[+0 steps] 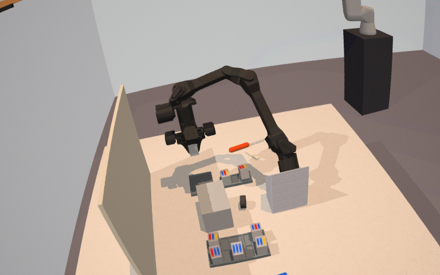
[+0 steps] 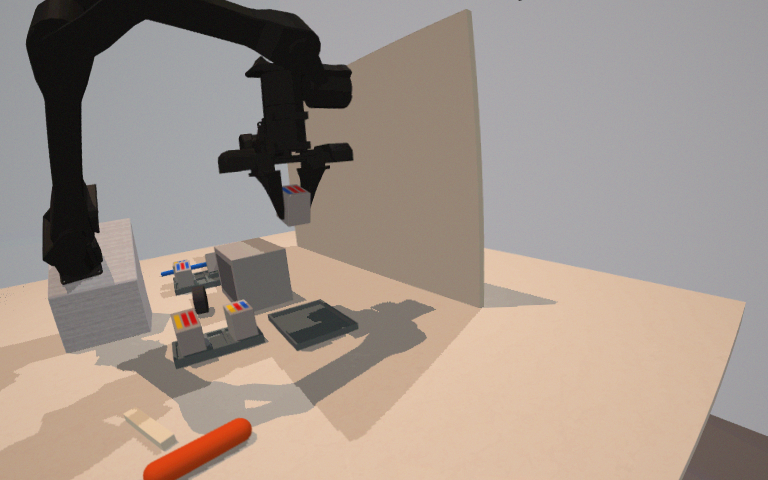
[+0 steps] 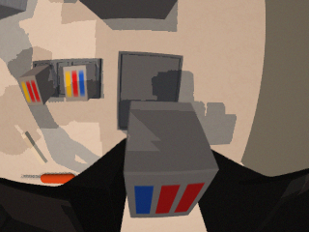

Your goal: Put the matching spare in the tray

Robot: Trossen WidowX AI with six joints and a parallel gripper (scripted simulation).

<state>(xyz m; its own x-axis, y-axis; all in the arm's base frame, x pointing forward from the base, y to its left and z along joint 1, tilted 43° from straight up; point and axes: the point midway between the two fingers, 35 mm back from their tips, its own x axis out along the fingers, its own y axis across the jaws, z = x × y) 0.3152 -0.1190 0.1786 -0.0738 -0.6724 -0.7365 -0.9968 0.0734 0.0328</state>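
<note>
Now: the dark grey tray 160 mm below my gripper tip. The rest, counted from my gripper tip: grey spare block 30 mm above; then small rack 160 mm below, 140 mm behind, 30 mm to the left; then grey mounted unit 200 mm to the left, 120 mm below, 20 mm behind.
</note>
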